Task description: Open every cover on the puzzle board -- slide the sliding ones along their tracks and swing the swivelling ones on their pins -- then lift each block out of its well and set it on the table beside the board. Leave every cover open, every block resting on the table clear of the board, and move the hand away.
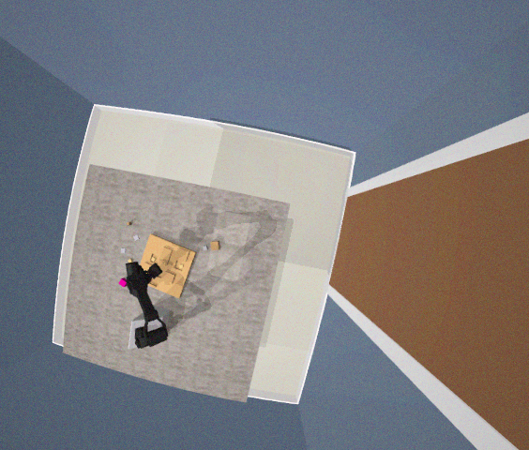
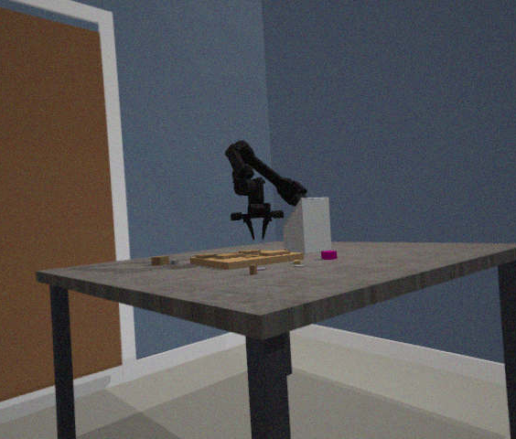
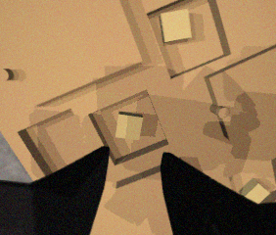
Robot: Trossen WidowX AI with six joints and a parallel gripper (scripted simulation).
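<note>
Now: gripper tip 11 cm past the magenta block, 22 cm to the right of it and 6 cm above it.
</note>
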